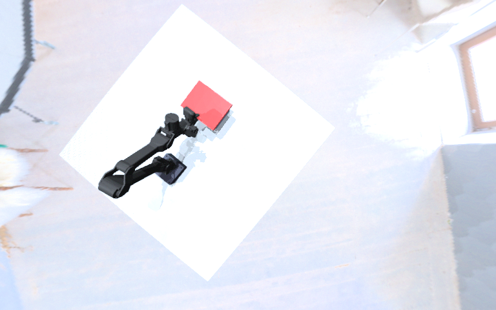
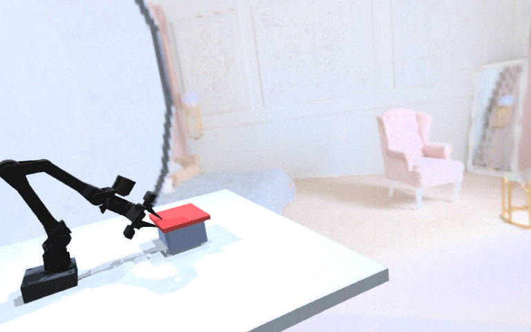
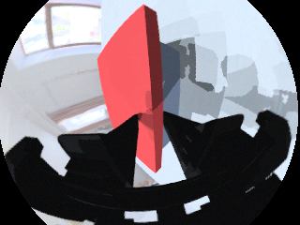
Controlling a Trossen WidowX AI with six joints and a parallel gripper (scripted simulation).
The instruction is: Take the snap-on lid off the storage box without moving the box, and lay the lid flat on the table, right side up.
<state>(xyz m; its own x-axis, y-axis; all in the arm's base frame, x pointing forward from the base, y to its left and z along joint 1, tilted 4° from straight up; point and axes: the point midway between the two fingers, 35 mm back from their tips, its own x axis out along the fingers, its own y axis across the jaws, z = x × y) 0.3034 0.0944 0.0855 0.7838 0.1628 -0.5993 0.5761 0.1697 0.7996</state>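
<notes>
My gripper tip is 70 mm short of the red lid, 20 mm to the right of it and 10 mm below it. From my gripper tip the other things lie so: blue-grey storage box: 70 mm ahead, 20 mm to the left, 40 mm below.
</notes>
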